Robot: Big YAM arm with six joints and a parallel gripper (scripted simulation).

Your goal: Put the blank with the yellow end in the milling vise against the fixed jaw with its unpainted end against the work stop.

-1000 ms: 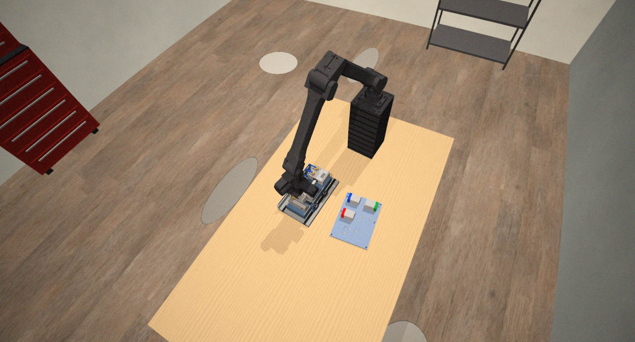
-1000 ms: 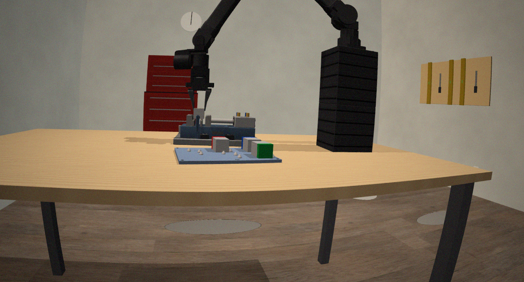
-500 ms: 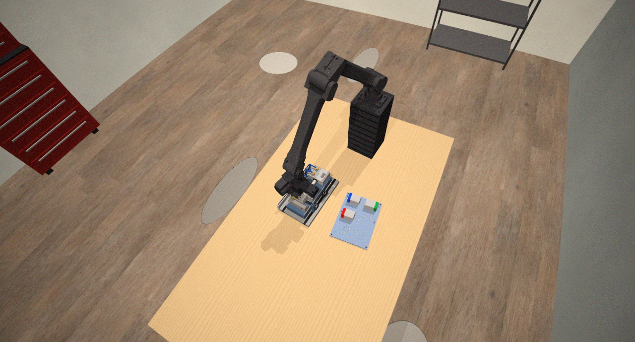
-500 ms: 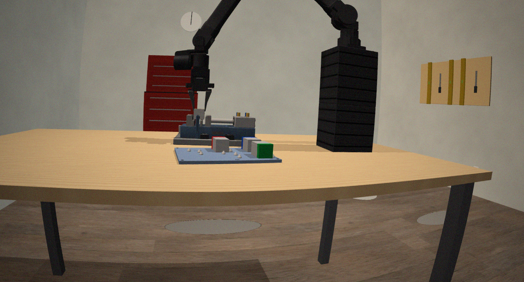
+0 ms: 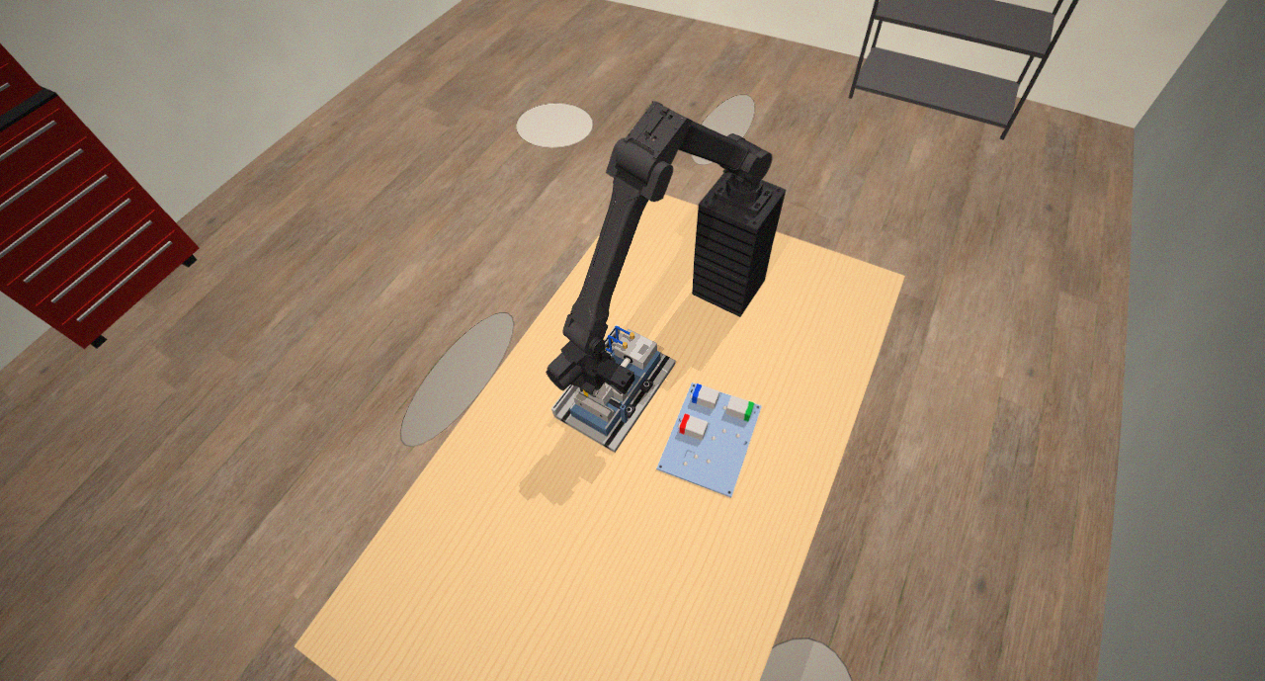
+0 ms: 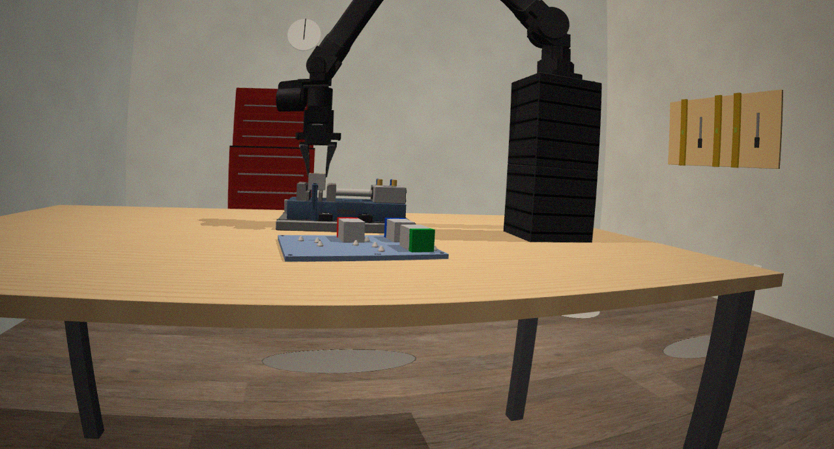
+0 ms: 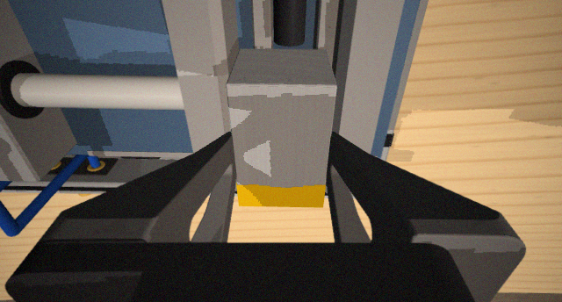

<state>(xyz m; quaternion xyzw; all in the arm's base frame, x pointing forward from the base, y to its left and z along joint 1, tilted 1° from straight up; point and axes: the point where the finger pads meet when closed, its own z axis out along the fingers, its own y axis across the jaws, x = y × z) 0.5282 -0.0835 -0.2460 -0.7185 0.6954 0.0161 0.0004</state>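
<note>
My gripper is now 20 mm above the yellow-ended blank. From my hand the other things lie so: work stop rod (50 mm to the left, 30 mm below); fixed jaw (40 mm below, 30 mm ahead, 10 mm to the left); moving jaw (40 mm below, 30 mm behind, 10 mm to the left).
</note>
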